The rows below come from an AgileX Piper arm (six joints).
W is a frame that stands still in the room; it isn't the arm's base.
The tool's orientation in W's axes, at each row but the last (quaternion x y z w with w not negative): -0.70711 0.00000 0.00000 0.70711; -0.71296 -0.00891 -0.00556 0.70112; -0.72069 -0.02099 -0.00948 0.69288; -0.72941 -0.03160 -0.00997 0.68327; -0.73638 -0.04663 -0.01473 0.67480; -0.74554 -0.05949 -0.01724 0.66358; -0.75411 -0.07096 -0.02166 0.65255; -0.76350 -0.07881 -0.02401 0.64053; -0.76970 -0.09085 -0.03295 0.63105; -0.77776 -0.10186 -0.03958 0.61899; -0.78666 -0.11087 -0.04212 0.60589; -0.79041 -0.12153 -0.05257 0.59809
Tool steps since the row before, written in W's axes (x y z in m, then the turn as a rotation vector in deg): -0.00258 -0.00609 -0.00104 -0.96 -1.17 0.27; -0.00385 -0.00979 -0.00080 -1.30 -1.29 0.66; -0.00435 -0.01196 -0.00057 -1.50 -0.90 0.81; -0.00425 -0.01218 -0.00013 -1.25 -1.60 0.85; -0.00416 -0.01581 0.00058 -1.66 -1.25 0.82; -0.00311 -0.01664 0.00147 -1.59 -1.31 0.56; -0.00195 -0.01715 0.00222 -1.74 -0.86 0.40; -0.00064 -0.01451 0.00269 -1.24 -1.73 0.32; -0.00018 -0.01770 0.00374 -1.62 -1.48 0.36; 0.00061 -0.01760 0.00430 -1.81 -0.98 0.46; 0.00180 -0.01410 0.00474 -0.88 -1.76 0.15; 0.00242 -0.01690 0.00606 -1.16 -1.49 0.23
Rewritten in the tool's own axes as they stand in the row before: -0.00258 0.00104 -0.00609 -0.96 -0.27 -1.17; -0.00391 0.00088 -0.00976 -1.29 -0.66 -1.29; -0.00457 0.00085 -0.01186 -1.48 -0.84 -0.91; -0.00464 0.00066 -0.01202 -1.25 -0.82 -1.62; -0.00486 0.00040 -0.01561 -1.64 -0.85 -1.25; -0.00403 0.00007 -0.01651 -1.61 -0.58 -1.28; -0.00300 -0.00007 -0.01714 -1.74 -0.51 -0.80; -0.00156 -0.00029 -0.01469 -1.33 -0.21 -1.68; -0.00130 -0.00033 -0.01804 -1.68 -0.36 -1.42; -0.00052 -0.00023 -0.01812 -1.79 -0.61 -0.94; 0.00096 -0.00067 -0.01494 -1.04 0.08 -1.67; 0.00154 -0.00073 -0.01804 -1.26 -0.13 -1.42
